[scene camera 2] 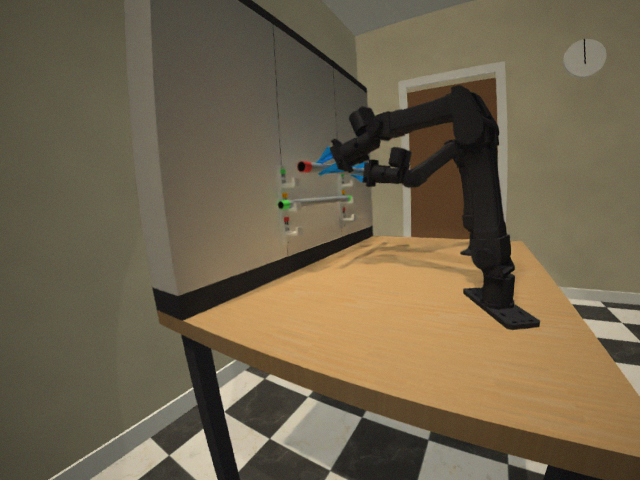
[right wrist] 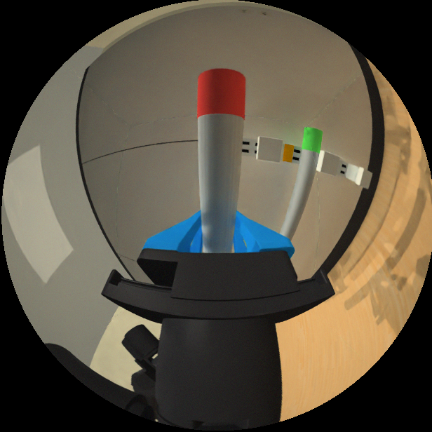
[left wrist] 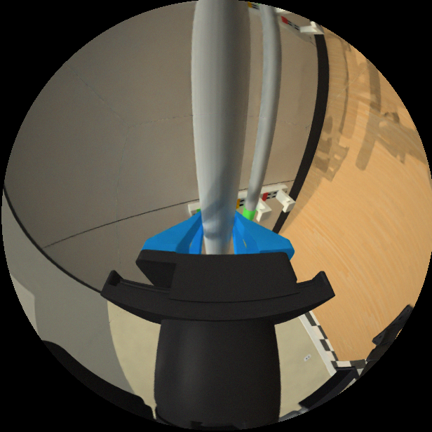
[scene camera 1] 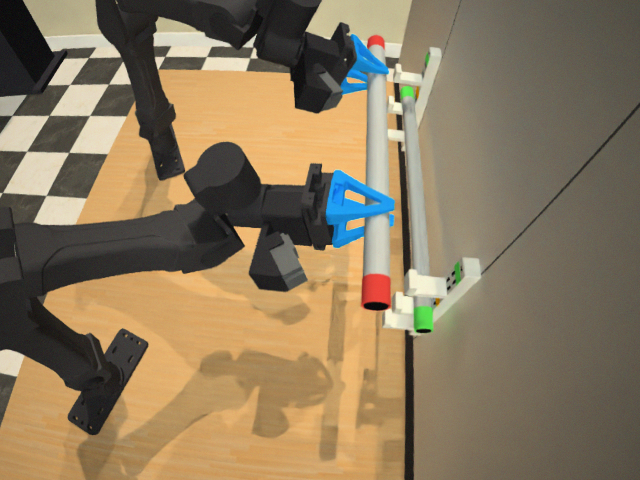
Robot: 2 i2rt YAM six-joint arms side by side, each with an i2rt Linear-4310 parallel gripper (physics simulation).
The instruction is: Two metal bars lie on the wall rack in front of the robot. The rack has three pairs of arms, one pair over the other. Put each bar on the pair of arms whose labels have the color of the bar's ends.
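Seen in the pictures: left gripper, fingertip midpoint: [scene camera 2: 317,169] [scene camera 1: 382,78]; right gripper, fingertip midpoint: [scene camera 1: 394,213]; left arm's base at its link origin: [scene camera 2: 496,307] [scene camera 1: 165,149]; right arm's base at its link origin: [scene camera 1: 109,380].
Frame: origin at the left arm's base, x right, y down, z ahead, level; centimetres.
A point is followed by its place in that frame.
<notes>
The red-ended bar [scene camera 1: 377,149] {y -35.8, x 48.8, z 29.8 cm} [scene camera 2: 305,166] {y -34.0, x 23.7, z 42.4 cm} [left wrist: 220,75] [right wrist: 218,165] is held level in front of the rack [scene camera 1: 471,267] {y -35.6, x 67.8, z 31.6 cm}, off its arms, a little above the top pair in scene camera 2. My left gripper [scene camera 1: 377,78] {y -33.7, x 33.6, z 39.8 cm} [left wrist: 217,214] is shut on it near its upper end in scene camera 1. My right gripper [scene camera 1: 390,212] {y -34.7, x 57.8, z 27.4 cm} [right wrist: 217,214] is shut on it nearer the lower end. The green-ended bar [scene camera 1: 416,191] {y -24.6, x 50.6, z 38.1 cm} [scene camera 2: 317,199] {y -24.1, x 44.2, z 40.9 cm} [left wrist: 270,75] [right wrist: 302,180] lies on the middle pair, which has orange labels [scene camera 2: 284,195] {y -26.2, x 31.1, z 50.3 cm}.
The top arms [scene camera 1: 426,285] {y -29.7, x 66.2, z 28.6 cm} [scene camera 2: 289,182] have green labels [scene camera 2: 282,171] {y -33.7, x 31.0, z 50.4 cm} and hold no bar. The bottom arms [scene camera 2: 292,230] have red labels [scene camera 2: 286,220] {y -18.3, x 31.2, z 50.3 cm} and hold no bar. The wall panel [scene camera 1: 558,310] {y -47.5, x 76.2, z 28.4 cm} stands close behind the rack, and the wooden table [scene camera 2: 387,320] {y 0.0, x -2.6, z 25.0 cm} lies below.
</notes>
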